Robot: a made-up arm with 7 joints.
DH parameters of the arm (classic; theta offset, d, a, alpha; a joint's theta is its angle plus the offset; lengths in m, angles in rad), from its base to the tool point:
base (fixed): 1.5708 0.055 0 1.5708
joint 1: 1.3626 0 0.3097 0
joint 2: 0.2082 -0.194 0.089 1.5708
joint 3: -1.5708 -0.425 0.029 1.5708
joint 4: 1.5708 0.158 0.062 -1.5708
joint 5: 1.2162 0 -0.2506 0
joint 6: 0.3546 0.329 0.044 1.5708
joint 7: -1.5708 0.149 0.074 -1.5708
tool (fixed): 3.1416 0.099 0 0
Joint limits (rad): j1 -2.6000..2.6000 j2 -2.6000..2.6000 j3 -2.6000..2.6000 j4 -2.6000..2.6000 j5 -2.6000..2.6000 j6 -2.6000..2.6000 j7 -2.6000..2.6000
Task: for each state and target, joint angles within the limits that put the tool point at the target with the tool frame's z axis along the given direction. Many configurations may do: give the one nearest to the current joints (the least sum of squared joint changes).
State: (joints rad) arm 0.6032 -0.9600 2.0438 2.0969 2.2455 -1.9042 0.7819
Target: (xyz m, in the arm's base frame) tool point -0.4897 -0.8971 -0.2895 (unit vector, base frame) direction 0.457 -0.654 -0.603
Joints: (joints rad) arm 0.9495 -0.4933 1.9819 1.7337 1.5428 -1.8882 0.9852
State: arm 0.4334 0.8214 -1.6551 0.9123 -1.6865 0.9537 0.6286
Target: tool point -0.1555 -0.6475 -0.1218 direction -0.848 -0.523 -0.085
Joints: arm 0.4638 0.5519 -1.7560 1.0871 -1.2088 0.8055 0.5984
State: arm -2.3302 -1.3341 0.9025 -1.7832 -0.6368 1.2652 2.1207
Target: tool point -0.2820 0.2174 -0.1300 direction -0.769 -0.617 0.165
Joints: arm -2.0075 -1.3132 0.8225 -1.6569 -0.9416 1.5621 2.3992
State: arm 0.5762 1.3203 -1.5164 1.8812 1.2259 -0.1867 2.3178
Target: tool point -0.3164 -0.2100 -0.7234 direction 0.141 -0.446 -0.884
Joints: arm 1.0251 1.0984 -2.3181 1.5252 1.4028 -0.7677 2.5695
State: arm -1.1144 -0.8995 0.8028 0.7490 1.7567 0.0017 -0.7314
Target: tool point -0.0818 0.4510 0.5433 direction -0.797 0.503 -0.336
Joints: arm -1.2198 -1.0038 0.8653 0.8144 1.7751 0.0801 -0.6966
